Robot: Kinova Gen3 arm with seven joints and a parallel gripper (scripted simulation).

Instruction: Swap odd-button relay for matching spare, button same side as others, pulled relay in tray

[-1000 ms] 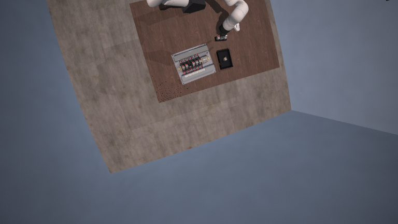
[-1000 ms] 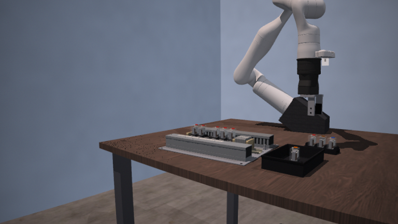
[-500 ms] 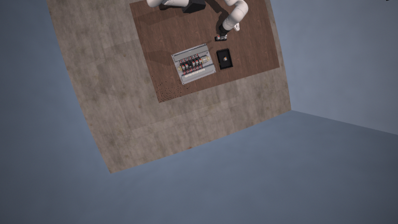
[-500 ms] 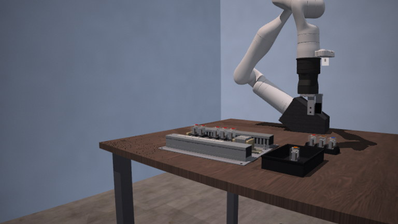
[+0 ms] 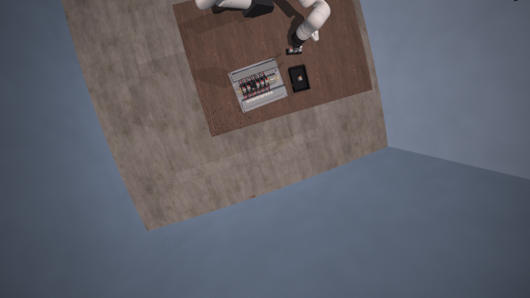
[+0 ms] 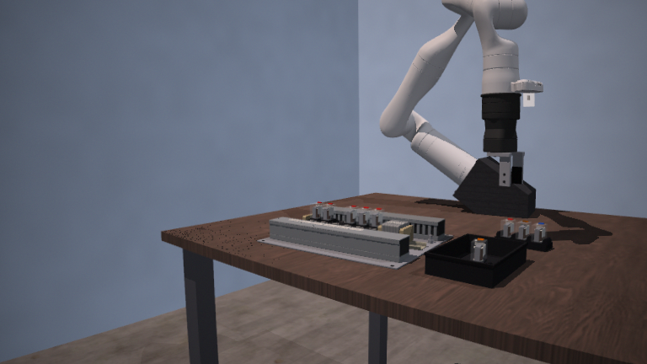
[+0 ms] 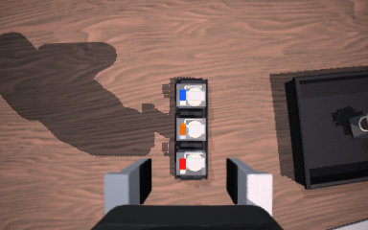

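The black spare holder is 1 cm ahead of my hand, 3 cm to the left of it and 13 cm below it. Round my hand: black tray: 19 cm ahead, 12 cm below.
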